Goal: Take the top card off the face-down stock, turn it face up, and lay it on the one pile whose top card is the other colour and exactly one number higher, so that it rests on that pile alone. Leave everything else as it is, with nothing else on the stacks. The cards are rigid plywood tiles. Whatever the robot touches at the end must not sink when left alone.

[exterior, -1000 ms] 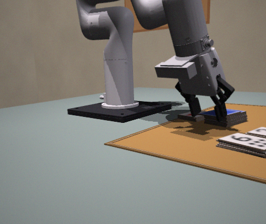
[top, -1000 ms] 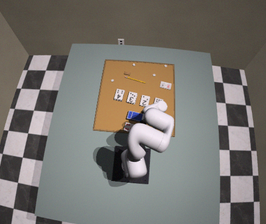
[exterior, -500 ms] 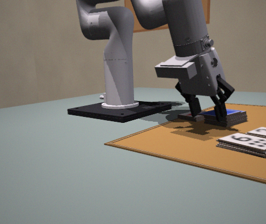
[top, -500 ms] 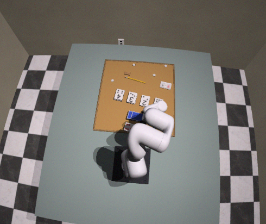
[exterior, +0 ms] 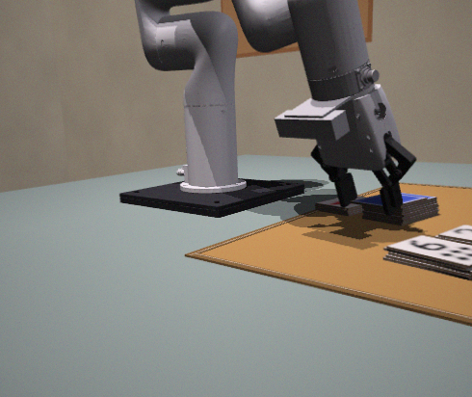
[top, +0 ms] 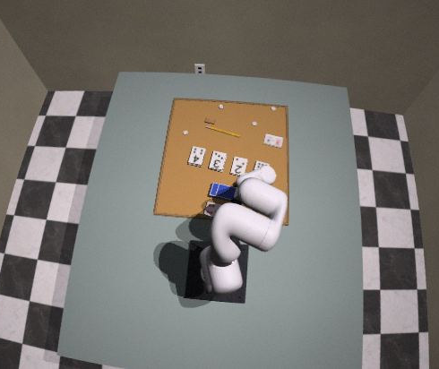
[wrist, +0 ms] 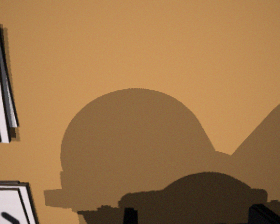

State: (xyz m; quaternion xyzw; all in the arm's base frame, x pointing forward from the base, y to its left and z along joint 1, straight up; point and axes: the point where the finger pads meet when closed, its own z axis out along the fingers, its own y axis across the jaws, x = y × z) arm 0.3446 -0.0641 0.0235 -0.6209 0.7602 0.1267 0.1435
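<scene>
Right now the red 2 card is 4 cm to the left of my hand, 1 cm below it and 1 cm ahead of it. Round my hand: black 6 card: 13 cm ahead, 11 cm to the right, 3 cm below; then brown mat: 21 cm ahead, 6 cm to the left, 5 cm below; then red 4 card: 9 cm to the left, 7 cm behind, 3 cm below.
</scene>
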